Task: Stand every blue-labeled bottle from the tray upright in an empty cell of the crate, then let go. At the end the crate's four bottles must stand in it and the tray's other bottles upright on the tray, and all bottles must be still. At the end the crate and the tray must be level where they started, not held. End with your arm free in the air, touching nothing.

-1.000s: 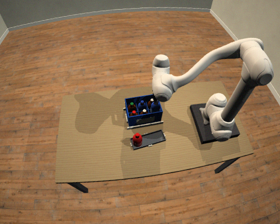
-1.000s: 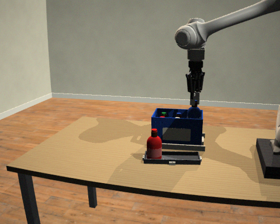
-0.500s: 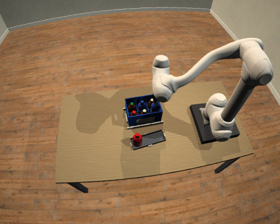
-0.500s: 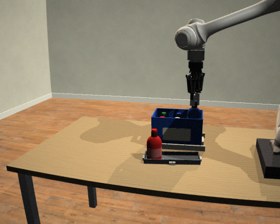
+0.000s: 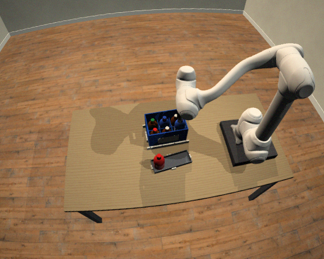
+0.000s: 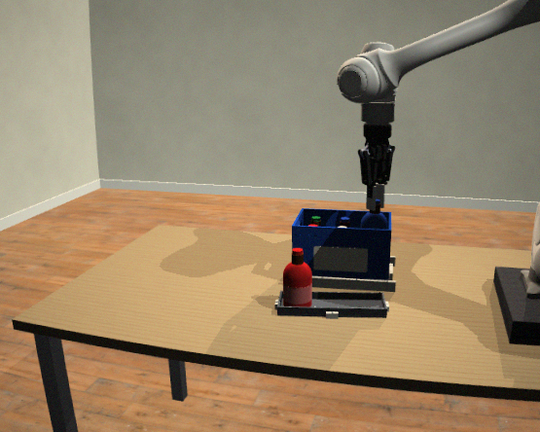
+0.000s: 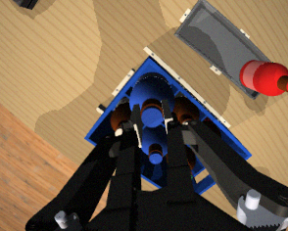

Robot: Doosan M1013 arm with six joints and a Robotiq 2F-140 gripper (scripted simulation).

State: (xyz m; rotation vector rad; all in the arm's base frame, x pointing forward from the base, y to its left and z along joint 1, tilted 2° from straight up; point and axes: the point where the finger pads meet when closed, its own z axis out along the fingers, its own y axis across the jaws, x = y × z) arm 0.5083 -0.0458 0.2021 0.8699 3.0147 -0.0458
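Right now my hand is 170 mm above the blue crate, 90 mm short of it and 30 mm to the left of it. From my hand the other things lie so: dark tray 240 mm below, 200 mm to the left, 70 mm ahead; then red-labeled bottle 220 mm to the left, 170 mm below, 160 mm ahead.
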